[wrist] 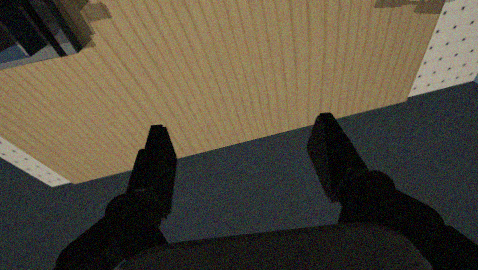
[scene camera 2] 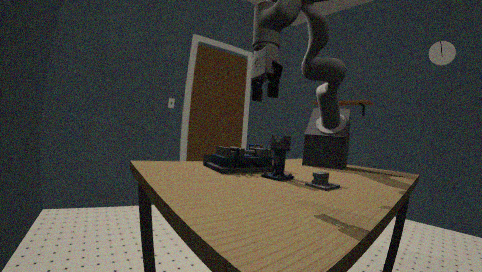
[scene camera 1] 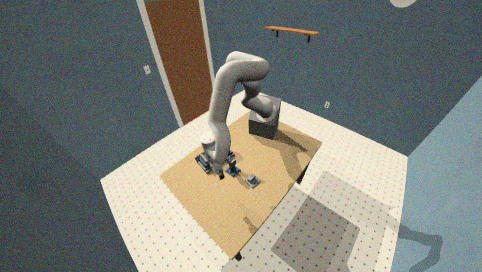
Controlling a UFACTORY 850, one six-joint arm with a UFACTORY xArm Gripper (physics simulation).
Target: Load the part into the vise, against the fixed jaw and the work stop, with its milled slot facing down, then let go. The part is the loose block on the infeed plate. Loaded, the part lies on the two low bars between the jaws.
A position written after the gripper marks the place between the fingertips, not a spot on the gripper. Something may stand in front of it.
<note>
In view: the gripper (scene camera 2: 264, 99).
The gripper also shows in the wrist view (wrist: 243, 135).
</note>
